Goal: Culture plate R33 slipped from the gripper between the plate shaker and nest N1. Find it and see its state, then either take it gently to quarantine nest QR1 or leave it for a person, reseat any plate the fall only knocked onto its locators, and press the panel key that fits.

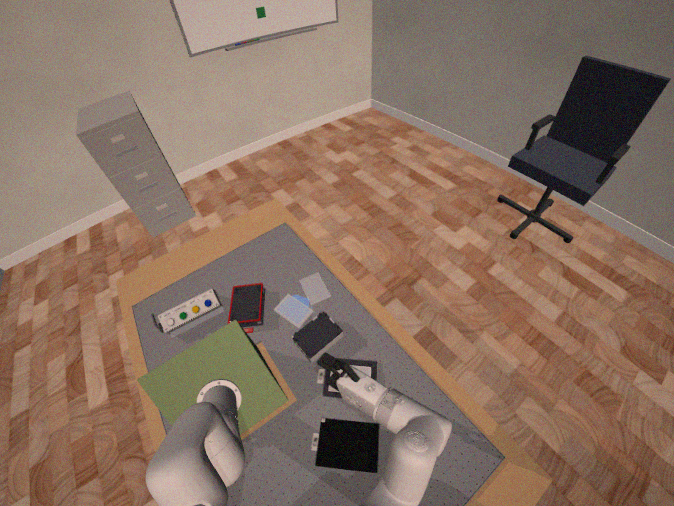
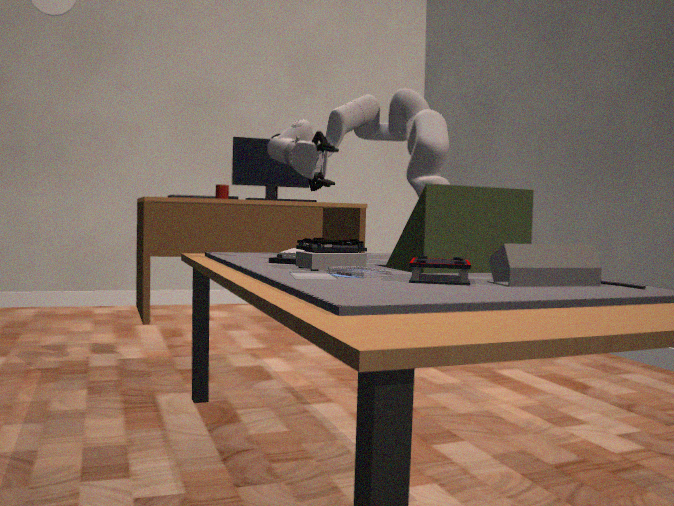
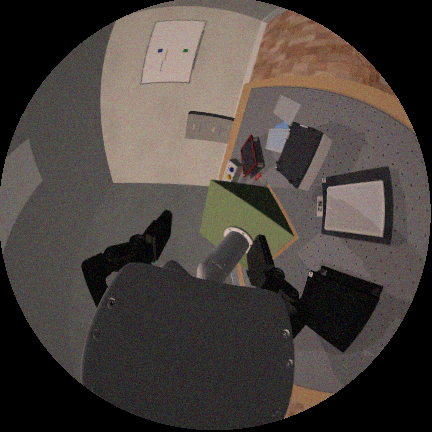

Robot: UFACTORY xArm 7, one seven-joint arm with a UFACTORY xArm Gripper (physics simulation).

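Places are measured from the arm's base along level axes (x ahead, y right, z down), in centimetres.
Where they show: gripper, fingertip midpoint: (image 1: 325,368) (image 2: 332,167) (image 3: 212,234); arm's base, link origin: (image 1: 219,399) (image 2: 455,236) (image 3: 238,239).
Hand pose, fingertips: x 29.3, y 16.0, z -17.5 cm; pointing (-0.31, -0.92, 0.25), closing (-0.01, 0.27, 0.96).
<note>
Each offset is from my fingertips to the top centre of the thing. "pt": to the spot under its first point.
My gripper (image 1: 340,367) (image 2: 333,166) (image 3: 212,234) is open and empty, high above the table. A pale, clear plate-like piece {dx +4.7, dy -33.0, dz +24.5 cm} (image 1: 292,311) (image 3: 277,140) lies beside the black-topped plate shaker {pt dx +5.7, dy -16.7, dz +20.4 cm} (image 1: 317,336) (image 2: 331,260) (image 3: 300,154), with a blue patch {pt dx +9.8, dy -35.5, dz +25.9 cm} (image 1: 301,299) (image 3: 282,125) at its edge. A flat translucent piece {dx +16.6, dy -36.5, dz +25.1 cm} (image 1: 315,288) (image 3: 286,109) lies apart from it. No R33 label is readable. A white plate {dx +6.5, dy +0.1, dz +22.2 cm} (image 3: 355,207) sits in the black nest marked N2; its seating is unclear. The red-rimmed nest {dx -8.6, dy -44.8, dz +21.3 cm} (image 1: 246,303) (image 2: 439,264) (image 3: 249,156) holds no visible plate. The panel {dx -28.1, dy -54.6, dz +17.5 cm} (image 1: 176,318) has white, green, yellow and blue keys.
A black-topped unit {dx -5.2, dy +14.6, dz +19.8 cm} (image 1: 347,445) (image 3: 340,307) stands beside the N2 nest. A green sloped block (image 1: 234,351) (image 2: 479,217) (image 3: 225,207) surrounds the arm's base. A small red piece {pt dx -12.9, dy -36.1, dz +25.7 cm} (image 1: 248,330) (image 3: 258,176) lies by the red-rimmed nest.
</note>
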